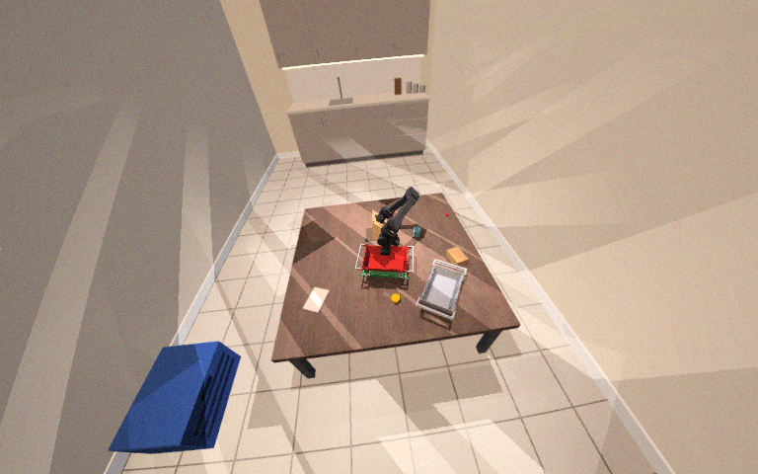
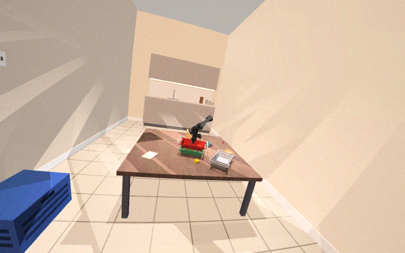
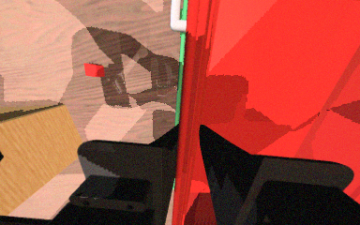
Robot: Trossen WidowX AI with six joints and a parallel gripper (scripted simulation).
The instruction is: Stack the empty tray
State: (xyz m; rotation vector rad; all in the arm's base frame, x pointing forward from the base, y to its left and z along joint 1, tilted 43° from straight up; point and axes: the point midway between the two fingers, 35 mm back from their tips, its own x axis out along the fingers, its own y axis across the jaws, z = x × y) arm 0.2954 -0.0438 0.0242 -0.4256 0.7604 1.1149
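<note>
Right now the red tray is 70 mm ahead of my gripper tip, 30 mm to the right of it and 30 mm above it. The rest, counted from my gripper tip: cyan cube 200 mm behind, 280 mm to the left, 60 mm below; small red block 120 mm behind, 90 mm to the left, 80 mm below; yellow disc 300 mm ahead, 30 mm to the right, 80 mm below.
</note>
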